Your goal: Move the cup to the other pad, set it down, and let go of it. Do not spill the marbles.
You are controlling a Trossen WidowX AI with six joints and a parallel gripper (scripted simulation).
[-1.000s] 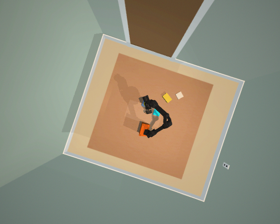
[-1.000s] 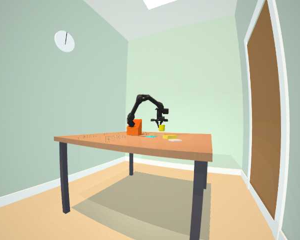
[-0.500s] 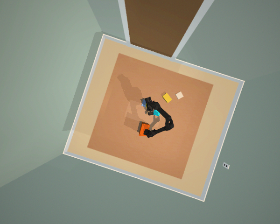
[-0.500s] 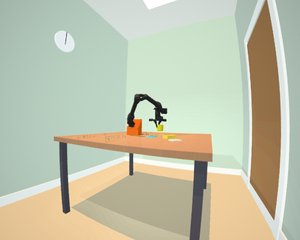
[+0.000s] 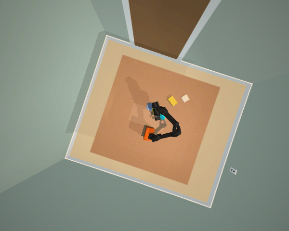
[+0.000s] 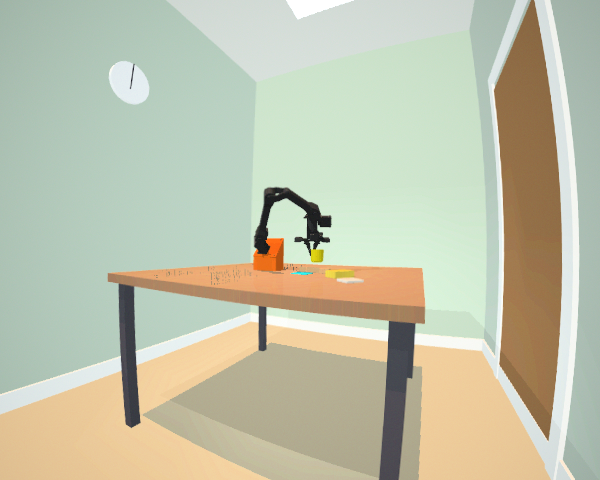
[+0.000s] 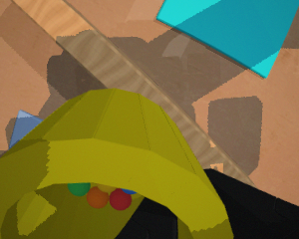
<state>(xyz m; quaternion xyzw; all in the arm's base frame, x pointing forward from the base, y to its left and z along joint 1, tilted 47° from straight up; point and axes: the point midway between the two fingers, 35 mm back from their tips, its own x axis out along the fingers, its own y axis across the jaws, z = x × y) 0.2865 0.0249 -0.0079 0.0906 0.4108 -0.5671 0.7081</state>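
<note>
My gripper tip is now 1 cm past the cyan pad, 10 cm to the left of it and 10 cm above it. Round my gripper tip: cream tile 28 cm ahead, 31 cm to the right, 8 cm below; then light blue pad 5 cm ahead, 8 cm to the left, 10 cm below; then yellow block 20 cm ahead, 17 cm to the right, 7 cm below.
</note>
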